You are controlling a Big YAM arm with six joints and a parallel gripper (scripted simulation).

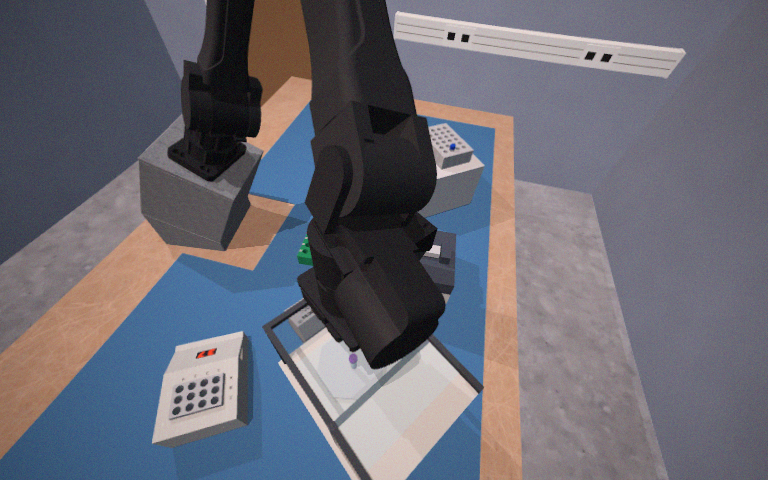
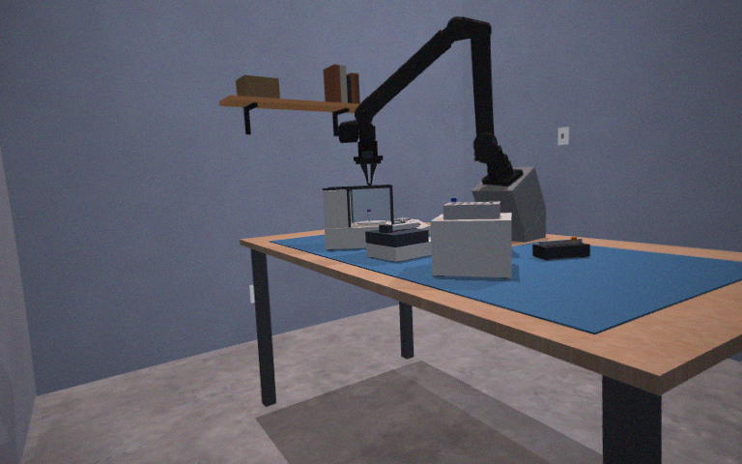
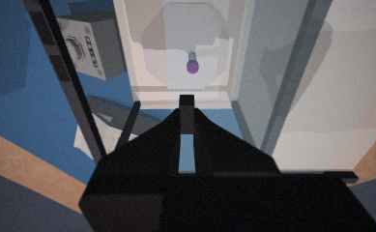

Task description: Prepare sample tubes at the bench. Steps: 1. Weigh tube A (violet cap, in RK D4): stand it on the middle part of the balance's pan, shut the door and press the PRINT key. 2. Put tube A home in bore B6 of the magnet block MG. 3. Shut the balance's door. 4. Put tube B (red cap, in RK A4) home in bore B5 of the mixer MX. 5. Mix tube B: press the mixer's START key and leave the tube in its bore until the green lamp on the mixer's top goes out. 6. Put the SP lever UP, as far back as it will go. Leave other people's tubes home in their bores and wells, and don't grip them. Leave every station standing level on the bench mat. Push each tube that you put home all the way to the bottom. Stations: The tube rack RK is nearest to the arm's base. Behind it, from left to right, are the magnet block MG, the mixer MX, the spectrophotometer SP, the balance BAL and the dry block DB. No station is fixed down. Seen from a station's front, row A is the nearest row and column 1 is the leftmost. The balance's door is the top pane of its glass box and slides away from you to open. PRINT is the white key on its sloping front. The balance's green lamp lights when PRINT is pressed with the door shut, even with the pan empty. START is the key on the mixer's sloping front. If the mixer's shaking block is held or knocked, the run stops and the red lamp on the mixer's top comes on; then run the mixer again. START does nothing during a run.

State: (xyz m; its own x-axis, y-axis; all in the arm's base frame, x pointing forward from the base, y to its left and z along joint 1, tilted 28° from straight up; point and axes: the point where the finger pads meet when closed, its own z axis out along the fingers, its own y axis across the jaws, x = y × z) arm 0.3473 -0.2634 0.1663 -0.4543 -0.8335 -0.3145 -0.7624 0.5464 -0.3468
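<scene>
The white print key lies 130 mm behind my hand, 80 mm to the left of it and 150 mm below it. Round my hand: dry block DB: 220 mm behind, 90 mm to the right, 190 mm below; SP lever: 30 mm ahead, 260 mm to the left, 130 mm below; balance door: 20 mm ahead, 10 mm to the right, 10 mm below.
</scene>
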